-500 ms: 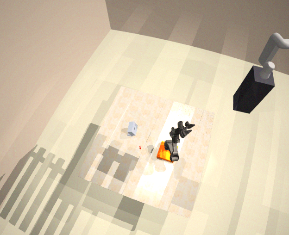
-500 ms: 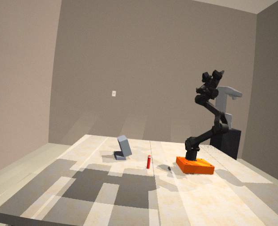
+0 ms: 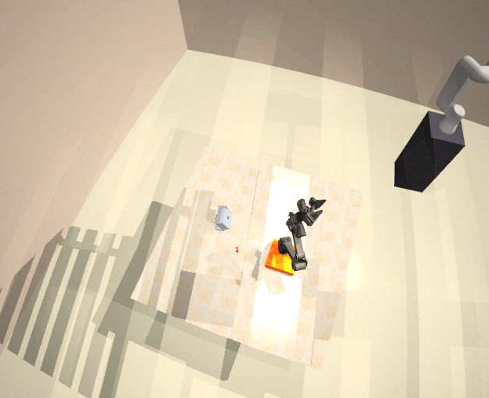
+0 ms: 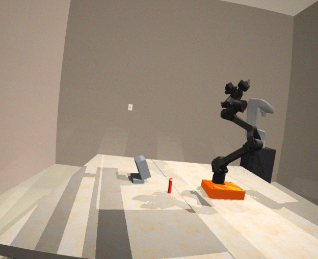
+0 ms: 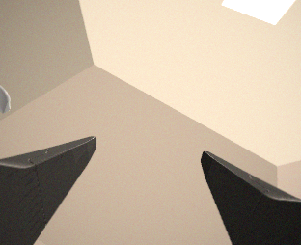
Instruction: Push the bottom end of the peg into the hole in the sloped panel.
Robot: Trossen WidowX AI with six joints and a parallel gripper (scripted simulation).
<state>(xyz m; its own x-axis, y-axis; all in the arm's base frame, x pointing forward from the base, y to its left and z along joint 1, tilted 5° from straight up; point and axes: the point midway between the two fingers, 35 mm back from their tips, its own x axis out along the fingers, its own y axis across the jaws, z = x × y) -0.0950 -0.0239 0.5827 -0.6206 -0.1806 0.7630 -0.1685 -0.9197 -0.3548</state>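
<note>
Right now my gripper tip is 440 mm short of the red square peg, 140 mm to the right of it and 580 mm above it. Also, from my gripper tip: panel: 580 mm ahead, 50 mm to the right, 560 mm below.
</note>
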